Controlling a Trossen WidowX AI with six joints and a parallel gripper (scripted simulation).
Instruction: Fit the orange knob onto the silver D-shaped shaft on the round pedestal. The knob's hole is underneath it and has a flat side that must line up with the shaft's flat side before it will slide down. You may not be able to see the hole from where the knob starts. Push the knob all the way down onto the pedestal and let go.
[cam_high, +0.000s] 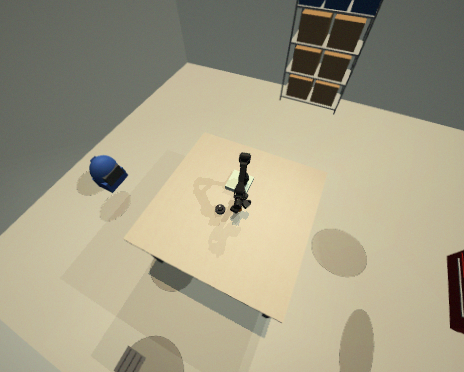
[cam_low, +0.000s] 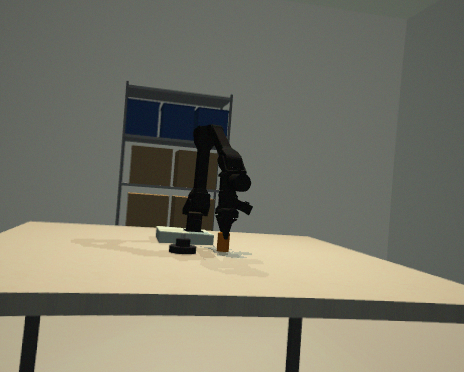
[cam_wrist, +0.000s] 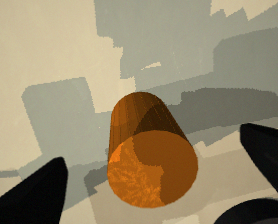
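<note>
Now: the orange knob right at my gripper tip. Also, from my gripper tip: round pedestal 15 cm to the right, 4 cm ahead, 1 cm below.
</note>
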